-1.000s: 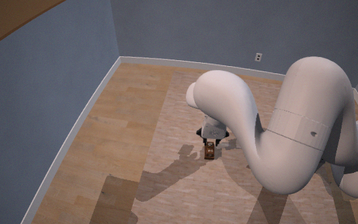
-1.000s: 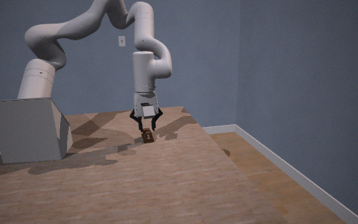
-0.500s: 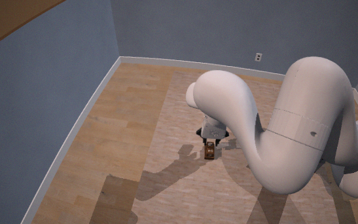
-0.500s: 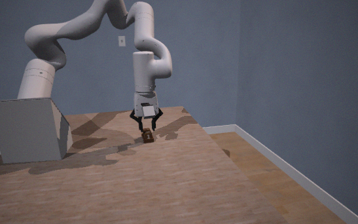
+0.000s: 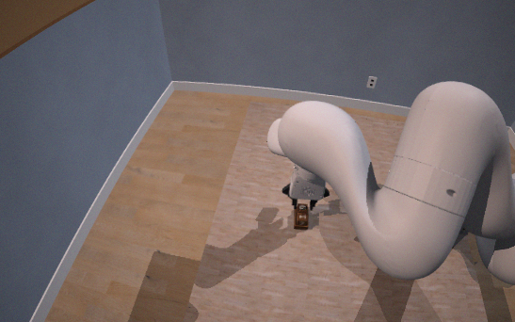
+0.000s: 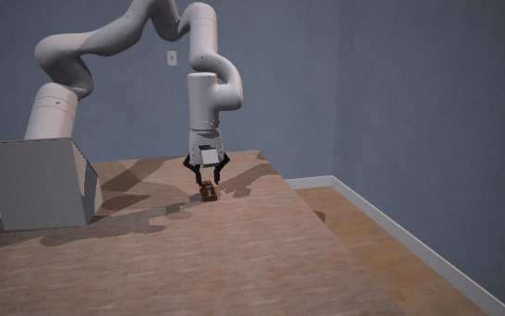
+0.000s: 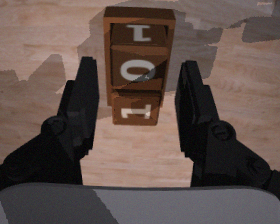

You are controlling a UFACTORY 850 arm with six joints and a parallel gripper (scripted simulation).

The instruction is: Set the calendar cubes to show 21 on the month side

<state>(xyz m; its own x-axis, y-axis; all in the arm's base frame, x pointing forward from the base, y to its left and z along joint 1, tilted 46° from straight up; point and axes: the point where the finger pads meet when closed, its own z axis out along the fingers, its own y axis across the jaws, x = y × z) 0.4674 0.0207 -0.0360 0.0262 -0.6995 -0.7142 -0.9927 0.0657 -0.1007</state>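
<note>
My gripper is now 40 mm above the brown wooden date cube. From my hand the other things lie so: brown tray: 60 mm below, 20 mm to the left.
</note>
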